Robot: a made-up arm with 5 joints.
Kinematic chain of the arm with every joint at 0, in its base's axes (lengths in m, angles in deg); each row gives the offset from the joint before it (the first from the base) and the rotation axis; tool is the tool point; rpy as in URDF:
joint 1: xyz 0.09 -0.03 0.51 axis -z
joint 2: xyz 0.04 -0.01 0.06 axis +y
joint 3: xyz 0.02 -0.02 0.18 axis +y
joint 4: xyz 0.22 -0.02 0 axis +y
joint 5: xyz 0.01 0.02 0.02 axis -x
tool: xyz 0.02 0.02 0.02 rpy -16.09 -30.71 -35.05
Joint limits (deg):
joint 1: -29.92..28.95
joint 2: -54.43..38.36
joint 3: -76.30..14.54
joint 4: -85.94..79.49
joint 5: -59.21..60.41
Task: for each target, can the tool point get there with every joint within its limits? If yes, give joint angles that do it. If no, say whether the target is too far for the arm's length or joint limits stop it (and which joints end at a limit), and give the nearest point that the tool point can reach.
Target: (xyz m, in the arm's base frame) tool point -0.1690 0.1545 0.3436
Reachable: no: joint limits stop it (at a limit: joint 1, joint 2, joint 3) | nearest point -0.1383 0.0670 0.8018 | short by 0.467 m
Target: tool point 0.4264 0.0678 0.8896
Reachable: yes | joints -18.96 23.33 -61.44 65.12 -17.11
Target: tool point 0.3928 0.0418 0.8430
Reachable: yes | joints -15.89 30.57 -55.20 -56.18 -10.11
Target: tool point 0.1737 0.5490 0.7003
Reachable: no: too far | nearest point 0.4040 0.1487 0.7003 | short by 0.462 m
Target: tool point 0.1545 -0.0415 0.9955
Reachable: yes | joints -9.80 -29.71 -41.92 64.74 -29.23
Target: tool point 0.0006 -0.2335 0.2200
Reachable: no: joint limits stop it (at a limit: joint 1, joint 2, joint 3, joint 4, joint 5) | nearest point 0.3477 -0.2147 0.4691 | short by 0.428 m
